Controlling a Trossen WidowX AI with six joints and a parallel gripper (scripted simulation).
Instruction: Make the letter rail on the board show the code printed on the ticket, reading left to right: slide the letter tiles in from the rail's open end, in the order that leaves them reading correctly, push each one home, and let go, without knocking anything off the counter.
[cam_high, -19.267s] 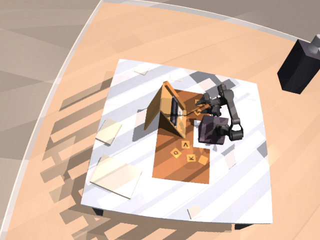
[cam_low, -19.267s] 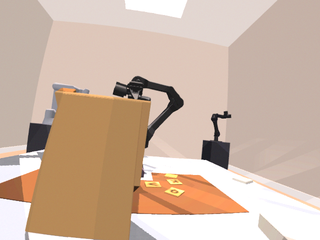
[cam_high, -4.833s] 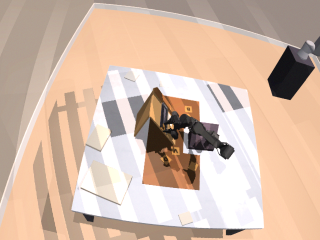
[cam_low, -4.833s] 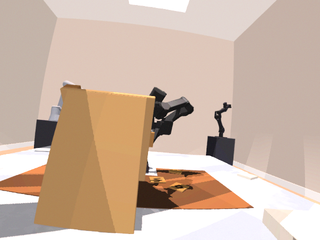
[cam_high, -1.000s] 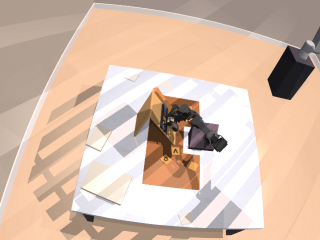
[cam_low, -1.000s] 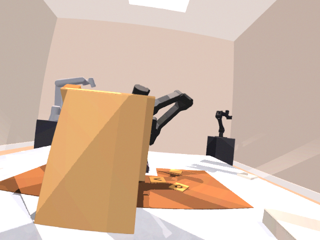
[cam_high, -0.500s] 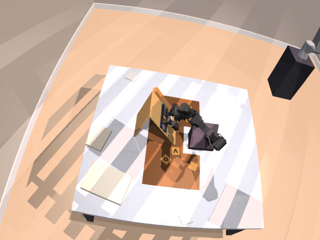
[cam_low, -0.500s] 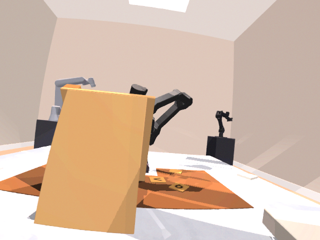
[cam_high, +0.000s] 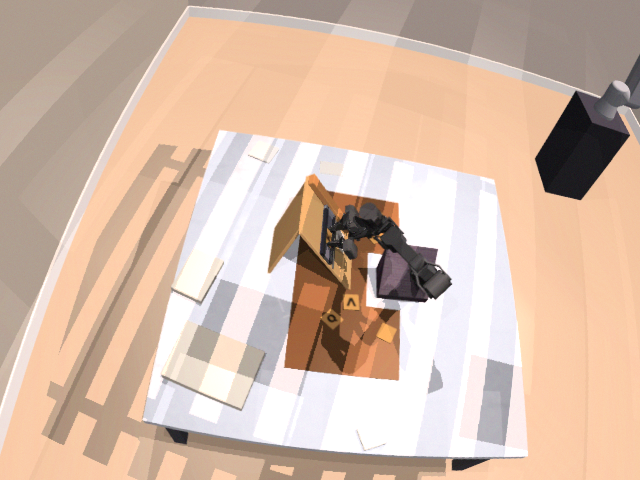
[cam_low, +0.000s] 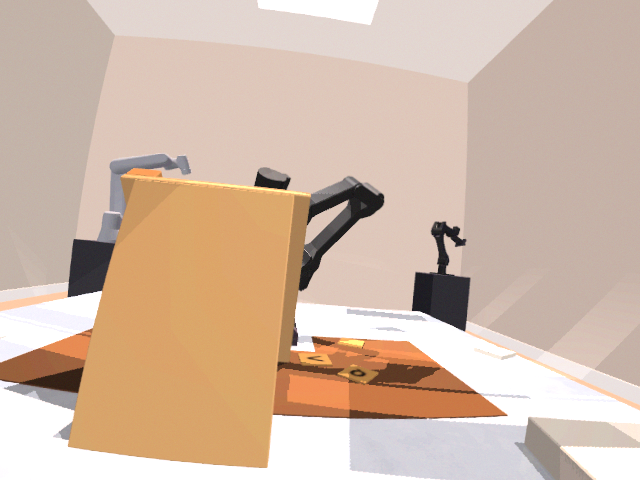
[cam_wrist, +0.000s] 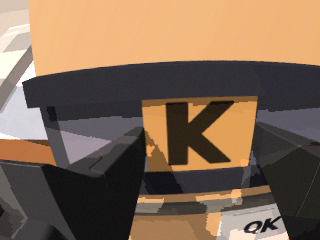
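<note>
Right now my gripper tip is 80 mm above the white ticket, 60 mm to the left of it and 50 mm past it. The rest, counted from my gripper tip: k tile (right at my gripper tip); orange mat (170 mm below, 140 mm behind, 30 mm to the left); v tile (170 mm below, 140 mm to the left, 120 mm behind).
</note>
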